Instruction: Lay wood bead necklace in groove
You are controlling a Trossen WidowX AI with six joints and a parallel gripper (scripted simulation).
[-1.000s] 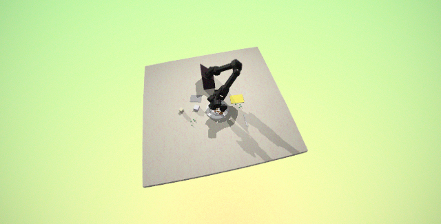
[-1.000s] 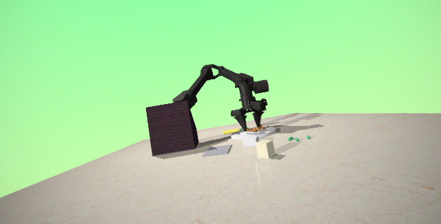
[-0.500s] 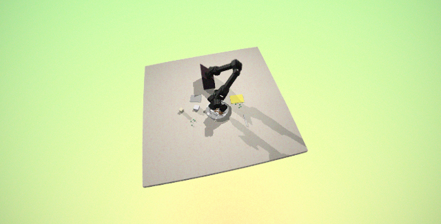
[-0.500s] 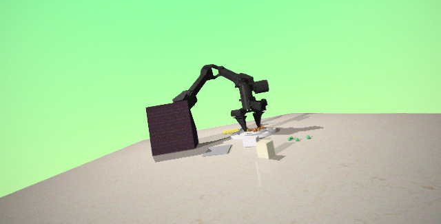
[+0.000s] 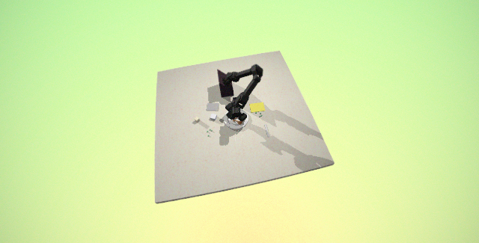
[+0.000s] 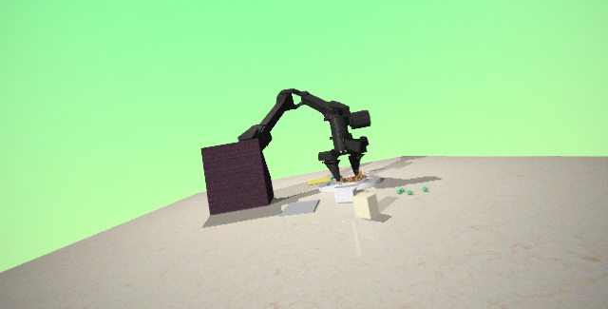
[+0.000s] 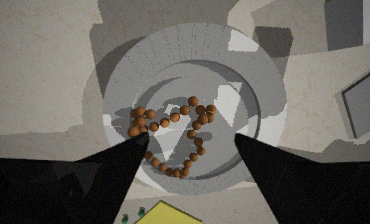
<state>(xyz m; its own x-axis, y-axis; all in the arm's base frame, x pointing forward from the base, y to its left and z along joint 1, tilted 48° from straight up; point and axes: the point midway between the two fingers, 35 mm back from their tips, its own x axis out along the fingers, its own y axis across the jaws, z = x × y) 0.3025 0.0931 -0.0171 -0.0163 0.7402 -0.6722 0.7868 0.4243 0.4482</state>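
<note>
Right now the round white bead board is 1 cm below my gripper tip. Also, from my gripper tip: thin white strip 22 cm to the left, 15 cm ahead, 2 cm below; yellow card 19 cm to the left, 9 cm behind, 2 cm below; grey flat plate 19 cm to the right, 16 cm behind, 2 cm below.
</note>
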